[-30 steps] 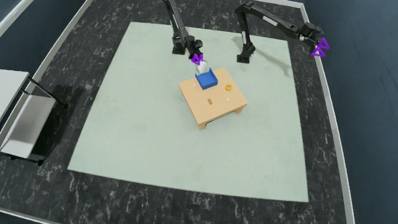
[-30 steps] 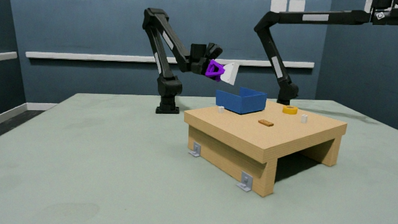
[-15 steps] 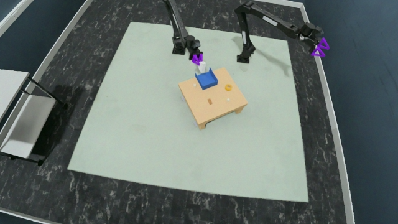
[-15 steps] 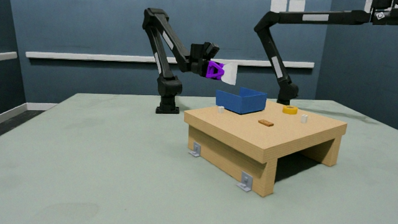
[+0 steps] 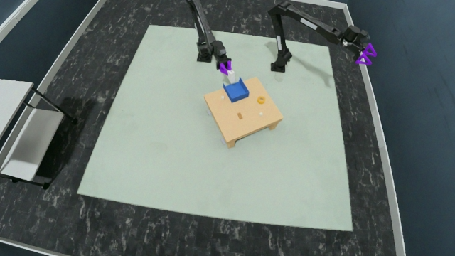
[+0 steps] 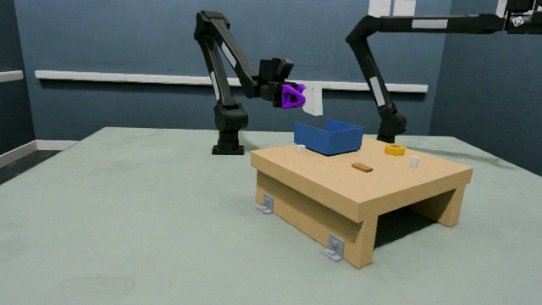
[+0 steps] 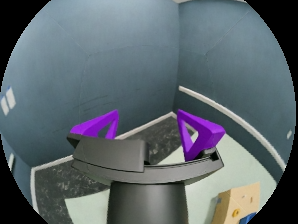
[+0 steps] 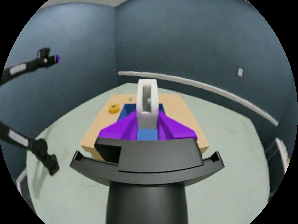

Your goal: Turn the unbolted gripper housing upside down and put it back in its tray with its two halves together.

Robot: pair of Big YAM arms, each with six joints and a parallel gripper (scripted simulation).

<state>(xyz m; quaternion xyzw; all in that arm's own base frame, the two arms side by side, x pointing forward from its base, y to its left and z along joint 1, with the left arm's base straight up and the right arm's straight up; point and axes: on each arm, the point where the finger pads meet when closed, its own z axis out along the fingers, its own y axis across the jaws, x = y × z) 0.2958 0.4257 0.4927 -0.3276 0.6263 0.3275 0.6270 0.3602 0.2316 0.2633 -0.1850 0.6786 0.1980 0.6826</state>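
Now: right hand 2 cm short of the white gripper housing and 1 cm to the right of it. Also, from my right hand: blue tray: 6 cm ahead, 6 cm to the left, 10 cm below.
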